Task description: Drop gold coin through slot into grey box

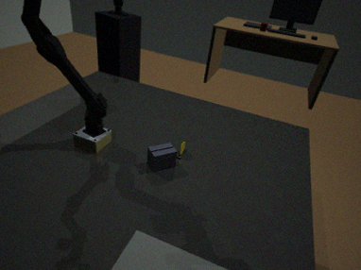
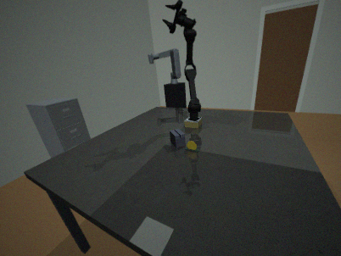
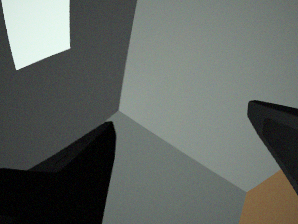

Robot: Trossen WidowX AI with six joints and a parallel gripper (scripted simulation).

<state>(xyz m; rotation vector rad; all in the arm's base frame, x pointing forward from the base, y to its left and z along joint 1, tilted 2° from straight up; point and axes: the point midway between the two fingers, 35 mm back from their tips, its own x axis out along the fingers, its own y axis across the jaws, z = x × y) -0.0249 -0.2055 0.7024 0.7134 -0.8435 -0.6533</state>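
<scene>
My gripper tip is 320 mm short of the gold coin, 380 mm to the right of it and 750 mm above it.
</scene>
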